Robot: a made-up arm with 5 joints.
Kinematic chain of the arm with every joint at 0, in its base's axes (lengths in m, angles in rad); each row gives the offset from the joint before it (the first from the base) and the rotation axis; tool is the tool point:
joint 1: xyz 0 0 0.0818 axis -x
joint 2: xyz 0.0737 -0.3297 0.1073 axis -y
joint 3: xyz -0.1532 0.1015 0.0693 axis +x
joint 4: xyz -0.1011 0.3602 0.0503 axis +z
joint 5: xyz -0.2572 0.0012 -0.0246 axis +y
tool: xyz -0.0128 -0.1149 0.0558
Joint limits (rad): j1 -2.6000..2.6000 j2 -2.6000..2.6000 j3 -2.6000..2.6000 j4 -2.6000..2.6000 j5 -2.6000..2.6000
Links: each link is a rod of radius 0.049 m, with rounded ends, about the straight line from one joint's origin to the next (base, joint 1, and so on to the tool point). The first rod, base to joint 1, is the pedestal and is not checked.
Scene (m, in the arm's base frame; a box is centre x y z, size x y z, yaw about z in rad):
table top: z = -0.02
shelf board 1: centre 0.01 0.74 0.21 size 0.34 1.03 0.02 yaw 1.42
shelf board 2: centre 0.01 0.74 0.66 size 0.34 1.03 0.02 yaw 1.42
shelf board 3: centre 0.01 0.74 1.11 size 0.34 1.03 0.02 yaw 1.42
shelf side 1: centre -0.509 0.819 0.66 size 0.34 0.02 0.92 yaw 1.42
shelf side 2: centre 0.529 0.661 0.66 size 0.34 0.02 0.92 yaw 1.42
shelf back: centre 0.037 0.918 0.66 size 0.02 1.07 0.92 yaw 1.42
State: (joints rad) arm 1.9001 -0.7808 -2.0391 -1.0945 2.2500
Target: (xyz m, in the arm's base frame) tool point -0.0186 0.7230 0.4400
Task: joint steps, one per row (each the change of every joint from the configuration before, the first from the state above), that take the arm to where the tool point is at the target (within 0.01 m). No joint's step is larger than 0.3 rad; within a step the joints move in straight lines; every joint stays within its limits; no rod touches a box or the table.
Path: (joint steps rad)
1: -0.0218 -0.2358 -0.1052 0.1292 0.0007
2: -0.0219 -0.2358 -0.1052 0.1291 0.0007
3: -0.0218 -0.2357 -0.1053 0.1292 0.0008
4: -0.0219 -0.2358 -0.1052 0.1291 0.0007

